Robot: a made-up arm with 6 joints.
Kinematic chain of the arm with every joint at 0, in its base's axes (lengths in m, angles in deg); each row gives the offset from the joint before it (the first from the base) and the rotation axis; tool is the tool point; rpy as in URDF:
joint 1: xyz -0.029 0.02 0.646 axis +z
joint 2: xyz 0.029 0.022 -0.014 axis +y
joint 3: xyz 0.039 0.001 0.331 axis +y
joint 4: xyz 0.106 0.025 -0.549 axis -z
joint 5: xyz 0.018 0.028 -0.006 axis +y
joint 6: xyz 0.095 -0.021 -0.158 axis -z
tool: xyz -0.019 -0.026 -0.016 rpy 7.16 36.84 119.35
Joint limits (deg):
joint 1: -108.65..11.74
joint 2: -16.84..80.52
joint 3: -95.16..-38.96
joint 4: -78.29..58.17
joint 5: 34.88..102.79
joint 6: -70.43..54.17
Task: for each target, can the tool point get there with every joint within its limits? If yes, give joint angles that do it. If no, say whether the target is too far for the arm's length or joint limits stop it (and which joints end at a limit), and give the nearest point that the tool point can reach.
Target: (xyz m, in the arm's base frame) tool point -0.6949 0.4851 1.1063
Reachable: no: joint limits stop it (at a limit: joint 1, joint 2, joint 3, joint 4, joint 5) | nearest point -0.2924 -0.3970 1.2508 | short by 0.980 m
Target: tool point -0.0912 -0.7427 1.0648
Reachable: yes | joints -96.25 -8.69 -82.59 -3.82 41.49 -39.32
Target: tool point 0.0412 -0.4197 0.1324
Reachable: yes | joints -82.87 58.11 -71.36 -6.74 82.18 8.14
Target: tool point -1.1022 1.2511 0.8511
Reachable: no: too far | nearest point -0.1239 0.1906 0.1828 | short by 1.590 m
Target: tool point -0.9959 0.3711 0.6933
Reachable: no: joint limits stop it (at a limit: joint 1, joint 2, joint 3, joint 5, joint 6) | nearest point -0.1473 0.1209 0.2157 | short by 1.005 m
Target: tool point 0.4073 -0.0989 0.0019
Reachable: yes | joints -19.99 67.92 -73.56 9.54 54.14 -15.62
